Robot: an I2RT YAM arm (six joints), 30 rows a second.
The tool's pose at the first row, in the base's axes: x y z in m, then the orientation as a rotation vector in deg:
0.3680, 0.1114, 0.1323, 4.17, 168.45, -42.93
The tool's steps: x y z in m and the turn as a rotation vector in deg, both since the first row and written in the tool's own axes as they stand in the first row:
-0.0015, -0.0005, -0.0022, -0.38, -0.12, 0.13
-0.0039, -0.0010, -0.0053, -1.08, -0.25, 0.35
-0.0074, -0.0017, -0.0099, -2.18, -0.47, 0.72
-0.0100, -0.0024, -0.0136, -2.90, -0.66, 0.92
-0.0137, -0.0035, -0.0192, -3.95, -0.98, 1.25
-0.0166, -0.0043, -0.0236, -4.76, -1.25, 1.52
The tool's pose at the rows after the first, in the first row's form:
0.3693, 0.1120, 0.1346, 4.28, 168.44, -42.33
0.3713, 0.1130, 0.1378, 4.49, 168.50, -41.24
0.3743, 0.1145, 0.1426, 4.86, 168.56, -39.53
0.3765, 0.1156, 0.1465, 5.01, 168.56, -38.41
0.3796, 0.1173, 0.1523, 5.28, 168.49, -36.77
0.3820, 0.1186, 0.1568, 5.50, 168.40, -35.50

